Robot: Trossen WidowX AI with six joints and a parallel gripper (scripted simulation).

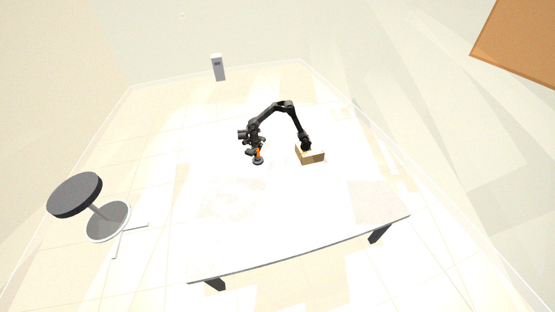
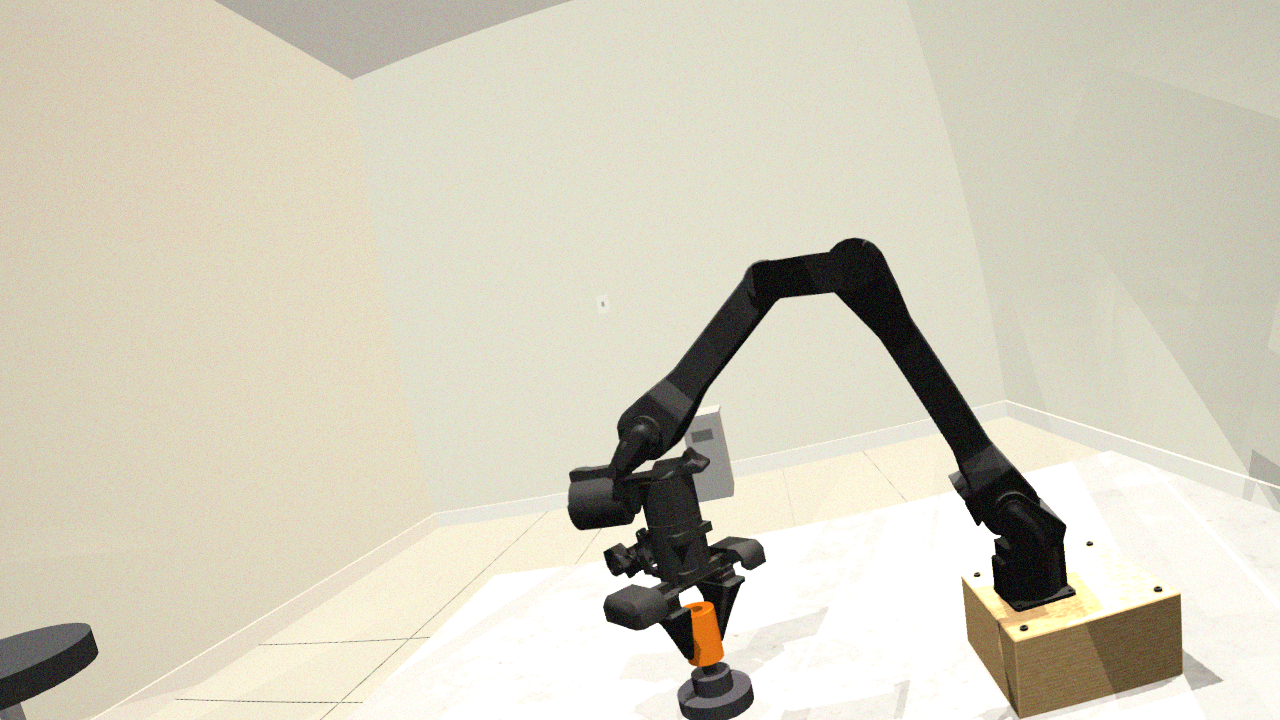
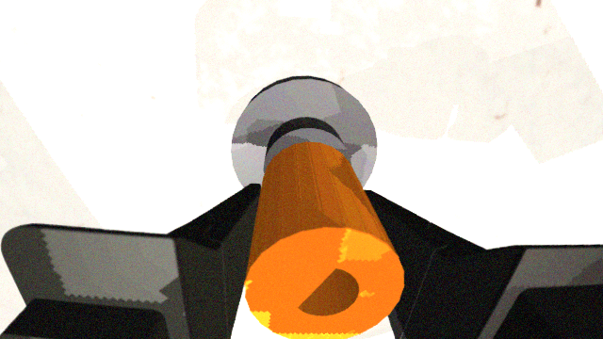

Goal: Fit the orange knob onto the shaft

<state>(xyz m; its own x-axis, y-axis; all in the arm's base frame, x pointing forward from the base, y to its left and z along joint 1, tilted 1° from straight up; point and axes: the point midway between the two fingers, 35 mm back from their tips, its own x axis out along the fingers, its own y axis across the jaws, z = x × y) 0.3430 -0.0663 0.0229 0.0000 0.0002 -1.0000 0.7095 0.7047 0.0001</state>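
Now: gripper tip 20 mm below the orange knob. The rest, counted from my gripper tip: dark shaft 40 mm below.
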